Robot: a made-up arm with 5 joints.
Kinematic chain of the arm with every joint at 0, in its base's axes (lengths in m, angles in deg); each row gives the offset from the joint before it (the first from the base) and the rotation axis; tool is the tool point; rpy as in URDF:
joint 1: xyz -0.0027 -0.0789 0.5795 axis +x
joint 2: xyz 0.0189 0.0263 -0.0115 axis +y
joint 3: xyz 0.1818 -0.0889 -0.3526 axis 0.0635 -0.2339 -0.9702
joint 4: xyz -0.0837 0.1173 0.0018 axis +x
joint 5: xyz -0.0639 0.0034 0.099 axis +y
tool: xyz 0.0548 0.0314 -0.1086 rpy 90 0 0
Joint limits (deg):
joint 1: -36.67..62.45
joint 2: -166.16..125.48
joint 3: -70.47..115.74
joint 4: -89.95..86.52
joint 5: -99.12..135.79
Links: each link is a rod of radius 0.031 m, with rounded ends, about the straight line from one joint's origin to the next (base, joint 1, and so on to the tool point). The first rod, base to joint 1, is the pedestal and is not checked.
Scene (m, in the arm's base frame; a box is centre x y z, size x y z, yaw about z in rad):
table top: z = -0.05
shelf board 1: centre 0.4 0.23 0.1 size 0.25 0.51 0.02 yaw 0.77
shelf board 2: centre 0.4 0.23 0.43 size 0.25 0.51 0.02 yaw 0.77
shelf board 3: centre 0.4 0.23 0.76 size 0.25 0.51 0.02 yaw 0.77
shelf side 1: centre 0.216 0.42 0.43 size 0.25 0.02 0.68 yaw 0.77
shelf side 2: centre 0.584 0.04 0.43 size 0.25 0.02 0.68 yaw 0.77
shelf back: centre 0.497 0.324 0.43 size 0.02 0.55 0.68 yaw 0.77
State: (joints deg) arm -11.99 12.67 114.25 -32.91 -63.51
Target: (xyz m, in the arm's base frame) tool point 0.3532 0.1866 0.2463
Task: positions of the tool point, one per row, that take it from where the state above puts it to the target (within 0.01 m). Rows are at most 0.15 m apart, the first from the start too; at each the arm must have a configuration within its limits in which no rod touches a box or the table.
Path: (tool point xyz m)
1: 0.3256 -0.1512 0.2615
2: 0.3437 -0.0551 0.2319
3: 0.3547 0.0596 0.2236
4: 0.3532 0.1866 0.2463

